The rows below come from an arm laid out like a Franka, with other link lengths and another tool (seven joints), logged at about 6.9 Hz.
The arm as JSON. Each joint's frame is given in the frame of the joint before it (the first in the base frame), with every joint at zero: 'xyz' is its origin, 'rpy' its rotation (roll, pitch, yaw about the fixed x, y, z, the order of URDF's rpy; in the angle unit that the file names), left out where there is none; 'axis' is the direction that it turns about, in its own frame. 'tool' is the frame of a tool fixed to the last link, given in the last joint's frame.
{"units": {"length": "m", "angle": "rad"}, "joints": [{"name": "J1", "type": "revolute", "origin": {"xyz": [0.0, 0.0, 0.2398]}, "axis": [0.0, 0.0, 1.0]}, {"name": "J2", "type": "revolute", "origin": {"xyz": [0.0, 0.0, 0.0], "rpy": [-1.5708, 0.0, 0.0]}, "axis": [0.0, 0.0, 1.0]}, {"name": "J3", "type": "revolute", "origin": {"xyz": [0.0, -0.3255, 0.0], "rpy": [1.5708, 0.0, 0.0]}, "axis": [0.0, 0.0, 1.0]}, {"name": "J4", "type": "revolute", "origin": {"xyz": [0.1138, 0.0, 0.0], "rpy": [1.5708, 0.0, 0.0]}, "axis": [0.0, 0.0, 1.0]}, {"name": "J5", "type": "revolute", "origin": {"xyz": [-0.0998, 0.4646, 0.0], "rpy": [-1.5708, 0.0, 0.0]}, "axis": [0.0, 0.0, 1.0]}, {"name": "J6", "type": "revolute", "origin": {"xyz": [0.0, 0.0, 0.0], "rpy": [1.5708, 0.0, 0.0]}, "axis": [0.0, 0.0, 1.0]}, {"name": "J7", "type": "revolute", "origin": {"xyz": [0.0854, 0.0, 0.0], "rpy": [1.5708, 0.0, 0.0]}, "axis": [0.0, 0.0, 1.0]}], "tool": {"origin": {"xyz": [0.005, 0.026, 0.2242], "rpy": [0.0, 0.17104, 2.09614]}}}
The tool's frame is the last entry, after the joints.
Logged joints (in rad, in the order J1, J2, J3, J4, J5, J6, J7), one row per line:
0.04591 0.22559 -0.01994 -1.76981 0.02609 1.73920 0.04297
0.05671 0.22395 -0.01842 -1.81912 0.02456 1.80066 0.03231
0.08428 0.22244 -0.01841 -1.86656 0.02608 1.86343 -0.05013
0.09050 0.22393 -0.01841 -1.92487 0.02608 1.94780 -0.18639
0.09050 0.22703 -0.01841 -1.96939 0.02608 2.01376 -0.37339
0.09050 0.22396 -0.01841 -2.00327 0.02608 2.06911 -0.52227
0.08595 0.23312 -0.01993 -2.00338 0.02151 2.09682 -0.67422
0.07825 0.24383 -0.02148 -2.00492 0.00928 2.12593 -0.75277
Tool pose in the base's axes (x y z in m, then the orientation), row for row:
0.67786 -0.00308 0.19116 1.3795 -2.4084 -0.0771
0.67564 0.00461 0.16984 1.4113 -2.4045 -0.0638
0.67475 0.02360 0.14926 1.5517 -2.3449 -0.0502
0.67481 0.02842 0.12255 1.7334 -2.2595 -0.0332
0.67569 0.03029 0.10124 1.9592 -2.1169 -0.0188
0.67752 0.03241 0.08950 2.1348 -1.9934 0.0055
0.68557 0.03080 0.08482 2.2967 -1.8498 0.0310
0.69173 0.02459 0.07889 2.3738 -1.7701 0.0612
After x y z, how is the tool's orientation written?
As a rotation vector, in radians.
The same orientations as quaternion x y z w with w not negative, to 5 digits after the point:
0.48858 -0.85299 -0.02731 0.18150
0.49821 -0.84882 -0.02252 0.17548
0.54430 -0.82253 -0.01761 0.16392
0.60209 -0.78483 -0.01153 0.14627
0.67362 -0.72784 -0.00646 0.12821
0.72645 -0.67833 0.00187 0.11017
0.77516 -0.62433 0.01046 0.09607
0.79825 -0.59524 0.02058 0.08980

